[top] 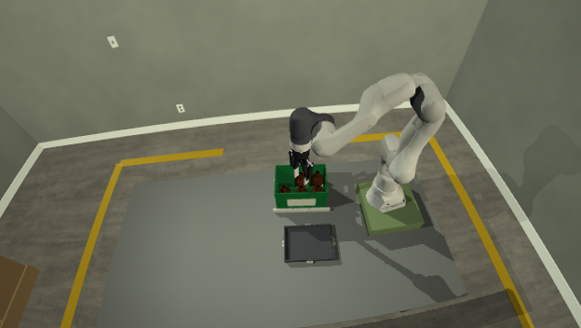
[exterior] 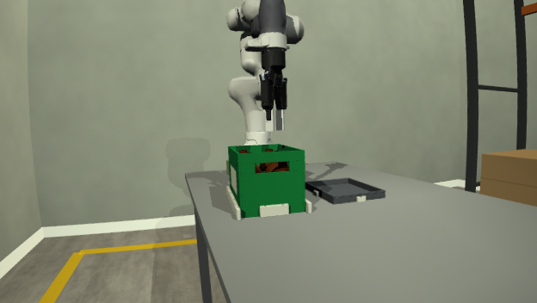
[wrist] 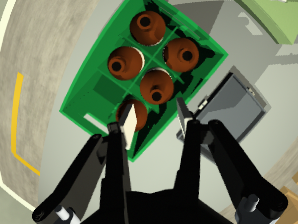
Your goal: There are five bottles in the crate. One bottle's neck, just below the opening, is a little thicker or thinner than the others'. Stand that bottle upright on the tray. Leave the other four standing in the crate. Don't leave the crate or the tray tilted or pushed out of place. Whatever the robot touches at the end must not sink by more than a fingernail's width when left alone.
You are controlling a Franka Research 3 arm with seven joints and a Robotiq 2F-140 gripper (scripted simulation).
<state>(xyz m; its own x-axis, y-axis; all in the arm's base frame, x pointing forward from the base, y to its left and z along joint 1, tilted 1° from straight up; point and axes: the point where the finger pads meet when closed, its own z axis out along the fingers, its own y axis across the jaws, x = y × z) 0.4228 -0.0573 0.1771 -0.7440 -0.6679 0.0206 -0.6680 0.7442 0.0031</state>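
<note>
Now: hand 17 cm above the green crate and 5 cm to the left of it. Also, from my hand: dark grey tray (25 cm to the left, 25 cm below, 1 cm behind).
</note>
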